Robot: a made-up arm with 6 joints. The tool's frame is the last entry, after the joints.
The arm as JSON. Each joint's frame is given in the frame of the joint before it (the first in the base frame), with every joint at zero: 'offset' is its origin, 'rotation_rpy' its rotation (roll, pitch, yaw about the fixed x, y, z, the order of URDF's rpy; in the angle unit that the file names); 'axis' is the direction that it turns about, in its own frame. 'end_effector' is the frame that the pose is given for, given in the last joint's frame.
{
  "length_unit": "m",
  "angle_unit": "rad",
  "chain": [
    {
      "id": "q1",
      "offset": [
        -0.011,
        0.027,
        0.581
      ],
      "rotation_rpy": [
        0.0,
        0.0,
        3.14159
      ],
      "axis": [
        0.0,
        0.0,
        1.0
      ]
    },
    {
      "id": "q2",
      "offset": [
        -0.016,
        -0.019,
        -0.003
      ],
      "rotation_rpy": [
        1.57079,
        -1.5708,
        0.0
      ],
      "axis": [
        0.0,
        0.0,
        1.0
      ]
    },
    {
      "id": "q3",
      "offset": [
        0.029,
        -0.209,
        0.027
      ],
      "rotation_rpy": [
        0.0,
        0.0,
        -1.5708
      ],
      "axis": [
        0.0,
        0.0,
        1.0
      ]
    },
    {
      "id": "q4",
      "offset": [
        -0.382,
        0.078,
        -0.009
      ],
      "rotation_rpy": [
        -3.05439,
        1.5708,
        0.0
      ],
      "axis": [
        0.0,
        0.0,
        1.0
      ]
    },
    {
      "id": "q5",
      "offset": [
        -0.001,
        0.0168,
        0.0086
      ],
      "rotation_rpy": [
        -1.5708,
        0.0,
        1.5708
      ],
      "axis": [
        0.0,
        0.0,
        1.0
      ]
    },
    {
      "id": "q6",
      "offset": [
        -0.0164,
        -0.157,
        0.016
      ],
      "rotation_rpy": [
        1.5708,
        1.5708,
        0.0
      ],
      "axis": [
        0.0,
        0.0,
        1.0
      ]
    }
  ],
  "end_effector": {
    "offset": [
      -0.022,
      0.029,
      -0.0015
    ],
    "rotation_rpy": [
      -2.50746,
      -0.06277,
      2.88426
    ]
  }
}
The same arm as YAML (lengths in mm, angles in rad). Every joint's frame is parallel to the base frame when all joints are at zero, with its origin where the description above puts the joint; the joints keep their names.
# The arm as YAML. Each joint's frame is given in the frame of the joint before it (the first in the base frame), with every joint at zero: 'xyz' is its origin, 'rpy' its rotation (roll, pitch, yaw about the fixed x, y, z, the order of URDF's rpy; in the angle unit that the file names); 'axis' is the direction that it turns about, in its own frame. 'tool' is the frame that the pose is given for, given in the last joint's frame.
units:
  length: mm
  angle: rad
joints:
  - name: q1
    type: revolute
    origin:
      xyz: [-11.0, 27.0, 581.0]
      rpy: [0.0, 0.0, 0.0]
    axis: [0.0, 0.0, 1.0]
  - name: q2
    type: revolute
    origin:
      xyz: [16.0, 19.0, -3.0]
      rpy: [0.0, 0.0, 0.0]
    axis: [0.0, 1.0, 0.0]
  - name: q3
    type: revolute
    origin:
      xyz: [-209.0, 27.0, 29.0]
      rpy: [0.0, 0.0, 0.0]
    axis: [0.0, 1.0, 0.0]
  - name: q4
    type: revolute
    origin:
      xyz: [382.0, -9.0, 78.0]
      rpy: [0.0, 0.0, 0.0]
    axis: [0.9962, 0.0, 0.0871]
  - name: q5
    type: revolute
    origin:
      xyz: [10.0, 1.0, -16.0]
      rpy: [0.0, 0.0, 0.0]
    axis: [0.0, 1.0, 0.0]
  - name: q6
    type: revolute
    origin:
      xyz: [155.0, 16.0, 30.0]
      rpy: [0.0, 0.0, 0.0]
    axis: [0.9962, 0.0, 0.0871]
tool:
  origin:
    xyz: [1.0, 22.0, -29.0]
    rpy: [-1.043, 0.2502, 1.4834]

